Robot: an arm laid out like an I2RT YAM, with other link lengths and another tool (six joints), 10 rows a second.
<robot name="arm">
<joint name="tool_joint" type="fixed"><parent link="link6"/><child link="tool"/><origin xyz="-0.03 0.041 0.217" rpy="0 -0.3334 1.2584"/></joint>
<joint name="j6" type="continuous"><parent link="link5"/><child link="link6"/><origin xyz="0.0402 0 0.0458" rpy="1.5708 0 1.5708"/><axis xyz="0 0 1"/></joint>
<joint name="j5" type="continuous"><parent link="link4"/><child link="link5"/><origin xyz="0.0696 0.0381 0.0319" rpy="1.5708 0 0"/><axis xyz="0 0 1"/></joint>
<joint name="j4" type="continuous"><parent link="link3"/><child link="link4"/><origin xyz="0.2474 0.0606 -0.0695"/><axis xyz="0 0 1"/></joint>
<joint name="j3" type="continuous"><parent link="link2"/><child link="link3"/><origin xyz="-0.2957 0 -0.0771" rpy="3.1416 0 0"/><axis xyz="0 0 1"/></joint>
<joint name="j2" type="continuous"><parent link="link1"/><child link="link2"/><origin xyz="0.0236 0.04 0.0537" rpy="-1.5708 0 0"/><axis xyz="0 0 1"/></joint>
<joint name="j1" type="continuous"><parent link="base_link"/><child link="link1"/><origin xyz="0 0 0.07"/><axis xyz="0 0 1"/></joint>
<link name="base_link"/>
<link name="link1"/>
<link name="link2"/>
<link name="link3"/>
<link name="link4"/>
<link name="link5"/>
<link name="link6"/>
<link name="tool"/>
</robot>
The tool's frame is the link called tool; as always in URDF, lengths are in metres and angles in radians. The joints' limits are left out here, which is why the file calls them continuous.
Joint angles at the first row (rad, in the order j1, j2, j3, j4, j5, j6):
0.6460, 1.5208, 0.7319, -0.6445, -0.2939, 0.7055
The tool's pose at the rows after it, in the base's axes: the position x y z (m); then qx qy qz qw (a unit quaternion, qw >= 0):
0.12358, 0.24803, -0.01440, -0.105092, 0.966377, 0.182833, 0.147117
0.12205, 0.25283, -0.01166, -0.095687, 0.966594, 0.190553, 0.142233
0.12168, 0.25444, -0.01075, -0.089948, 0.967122, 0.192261, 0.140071
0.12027, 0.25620, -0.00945, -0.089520, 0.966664, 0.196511, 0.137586
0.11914, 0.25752, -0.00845, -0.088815, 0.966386, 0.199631, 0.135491
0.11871, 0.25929, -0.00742, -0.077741, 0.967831, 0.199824, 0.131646
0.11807, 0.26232, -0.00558, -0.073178, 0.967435, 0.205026, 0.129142
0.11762, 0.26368, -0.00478, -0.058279, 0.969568, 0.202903, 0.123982
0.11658, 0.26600, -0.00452, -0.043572, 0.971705, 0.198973, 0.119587
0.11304, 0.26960, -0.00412, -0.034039, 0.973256, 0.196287, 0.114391
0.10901, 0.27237, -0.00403, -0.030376, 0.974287, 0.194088, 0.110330
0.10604, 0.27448, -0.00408, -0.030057, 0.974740, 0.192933, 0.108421
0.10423, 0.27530, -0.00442, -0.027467, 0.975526, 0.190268, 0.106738
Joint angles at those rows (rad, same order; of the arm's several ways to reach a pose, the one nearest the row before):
0.6460, 1.5208, 0.7318, -0.6449, -0.2997, 0.7067
0.6460, 1.5208, 0.7319, -0.6411, -0.3195, 0.7246
0.6460, 1.5208, 0.7318, -0.6403, -0.3256, 0.7361
0.6460, 1.5208, 0.7319, -0.6399, -0.3355, 0.7361
0.6460, 1.5208, 0.7319, -0.6399, -0.3431, 0.7368
0.6464, 1.5207, 0.7318, -0.6407, -0.3492, 0.7597
0.6464, 1.5207, 0.7319, -0.6369, -0.3614, 0.7685
0.6472, 1.5207, 0.7318, -0.6399, -0.3656, 0.7998
0.6567, 1.5207, 0.7319, -0.6403, -0.3649, 0.8402
0.6754, 1.5208, 0.7319, -0.6399, -0.3653, 0.8791
0.6941, 1.5208, 0.7319, -0.6403, -0.3645, 0.9058
0.7090, 1.5208, 0.7319, -0.6391, -0.3630, 0.9218
0.7185, 1.5208, 0.7319, -0.6403, -0.3599, 0.9371

